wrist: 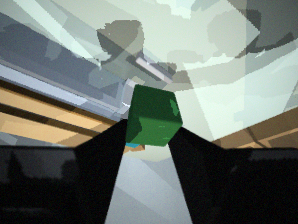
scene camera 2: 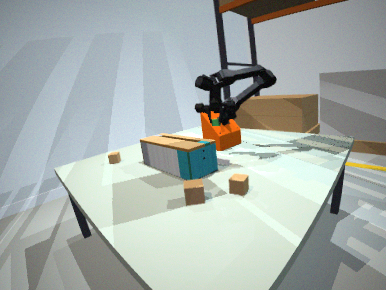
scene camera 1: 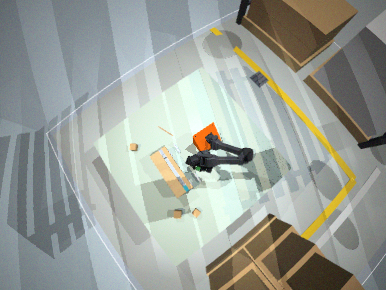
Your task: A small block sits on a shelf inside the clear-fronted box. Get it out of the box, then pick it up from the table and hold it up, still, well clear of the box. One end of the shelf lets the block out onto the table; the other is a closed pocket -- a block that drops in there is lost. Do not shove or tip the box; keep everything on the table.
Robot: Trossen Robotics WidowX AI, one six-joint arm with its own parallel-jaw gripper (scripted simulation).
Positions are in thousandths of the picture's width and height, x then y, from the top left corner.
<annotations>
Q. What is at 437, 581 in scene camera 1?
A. A box.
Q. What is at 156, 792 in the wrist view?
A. My gripper.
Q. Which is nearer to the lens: the green block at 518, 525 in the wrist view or the box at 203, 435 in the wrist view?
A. The green block.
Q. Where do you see a box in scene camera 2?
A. At 494, 547
</annotations>
